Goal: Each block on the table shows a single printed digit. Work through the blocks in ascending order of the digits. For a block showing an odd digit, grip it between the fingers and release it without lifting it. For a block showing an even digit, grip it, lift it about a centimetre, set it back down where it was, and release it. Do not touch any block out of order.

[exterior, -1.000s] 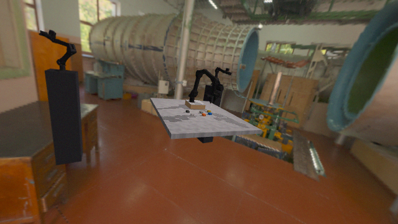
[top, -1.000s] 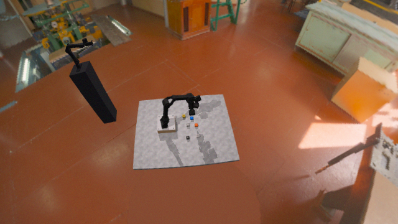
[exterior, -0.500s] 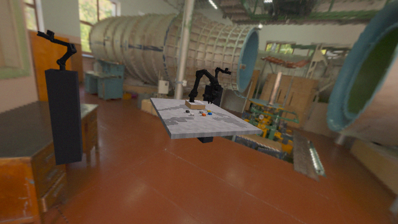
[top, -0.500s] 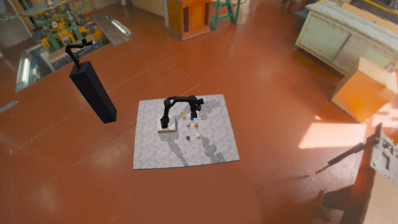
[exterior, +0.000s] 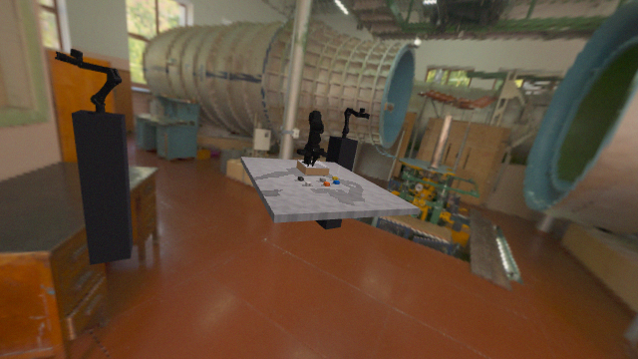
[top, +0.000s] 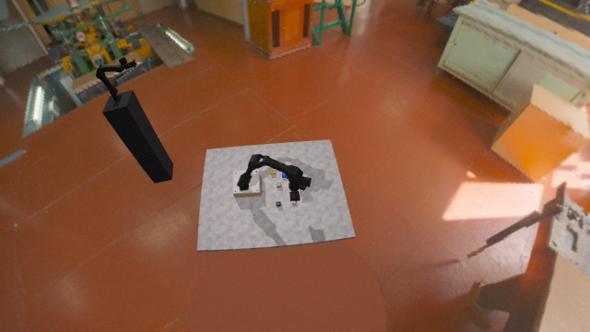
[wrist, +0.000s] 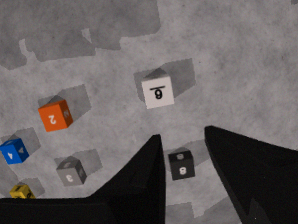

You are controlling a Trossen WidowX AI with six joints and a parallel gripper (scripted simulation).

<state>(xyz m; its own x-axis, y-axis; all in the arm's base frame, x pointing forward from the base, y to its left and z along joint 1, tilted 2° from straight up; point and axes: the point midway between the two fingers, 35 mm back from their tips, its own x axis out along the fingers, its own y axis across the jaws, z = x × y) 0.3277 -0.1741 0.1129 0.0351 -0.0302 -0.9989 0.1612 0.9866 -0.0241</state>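
The white block lies 10 mm to the left of my gripper tip and 120 mm below it. Round my gripper tip: black block 110 mm behind, 10 mm to the left, 120 mm below; orange block 20 mm ahead, 140 mm to the left, 120 mm below; grey block 70 mm behind, 170 mm to the left, 120 mm below.
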